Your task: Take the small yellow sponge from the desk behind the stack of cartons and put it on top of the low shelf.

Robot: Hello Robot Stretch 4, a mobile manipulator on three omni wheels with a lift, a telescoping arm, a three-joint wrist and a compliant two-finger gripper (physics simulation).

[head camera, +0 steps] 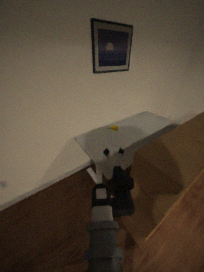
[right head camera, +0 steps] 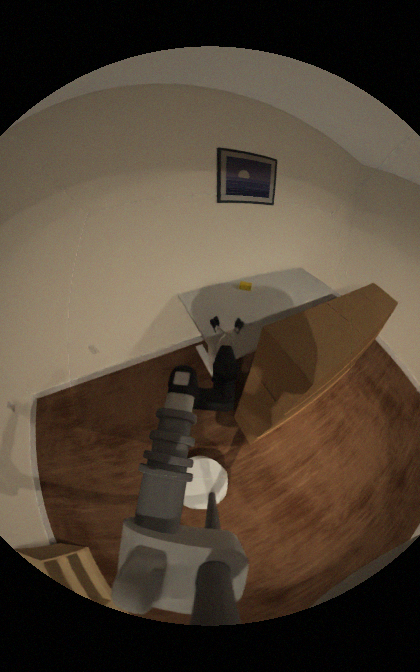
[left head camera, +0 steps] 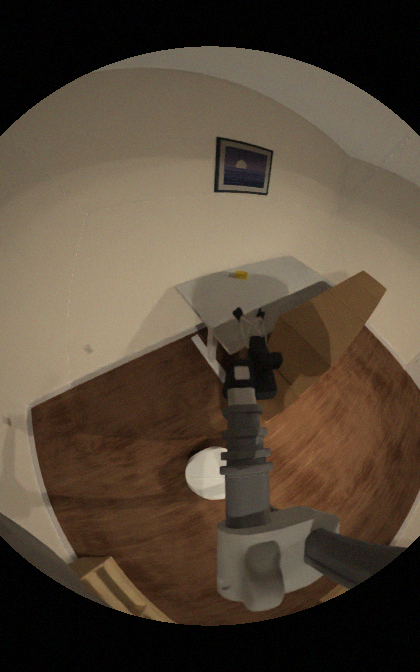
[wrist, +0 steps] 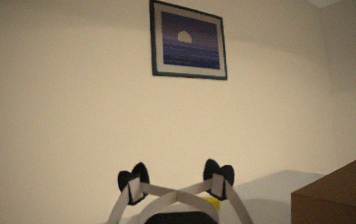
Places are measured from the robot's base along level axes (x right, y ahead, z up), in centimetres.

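Pixels of known places: gripper, fingertip midpoint: [head camera: 113,149] [wrist: 176,174].
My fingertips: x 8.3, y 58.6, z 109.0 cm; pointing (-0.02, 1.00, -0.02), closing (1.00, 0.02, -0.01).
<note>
Behind a point stands the place of what it marks.
The small yellow sponge [head camera: 114,128] {x 23.0, y 143.3, z 72.5 cm} [left head camera: 241,275] [right head camera: 245,286] [wrist: 212,203] {x 24.1, y 143.0, z 72.7 cm} lies on the grey desk [head camera: 150,120] {x 86.8, y 170.0, z 69.2 cm} [left head camera: 295,270] [right head camera: 300,280] [wrist: 285,182] {x 78.8, y 176.3, z 69.2 cm}, near its wall side. In the wrist view it is partly hidden behind the gripper's finger strips. My gripper [head camera: 114,151] {x 8.3, y 58.6, z 109.0 cm} [left head camera: 249,314] [right head camera: 227,324] [wrist: 176,174] {x 8.3, y 58.6, z 109.0 cm} is open and empty, its fingers pointing towards the wall, on the near side of the sponge. The stack of cartons [head camera: 170,165] {x 38.1, y 47.8, z 105.3 cm} [left head camera: 325,325] [right head camera: 310,350] [wrist: 325,200] {x 24.5, y 56.4, z 105.2 cm} stands to the right, before the desk. A low wooden shelf [left head camera: 117,582] [right head camera: 75,562] shows partly at the lower left.
A framed picture [head camera: 112,46] {x 19.5, y 166.0, z 165.1 cm} [left head camera: 243,166] [right head camera: 246,176] [wrist: 189,40] {x 19.4, y 165.9, z 163.1 cm} hangs on the wall above the desk. The cartons stand close to the right of my wrist. A white round base [left head camera: 205,475] [right head camera: 207,482] shows on the wooden floor below my arm.
</note>
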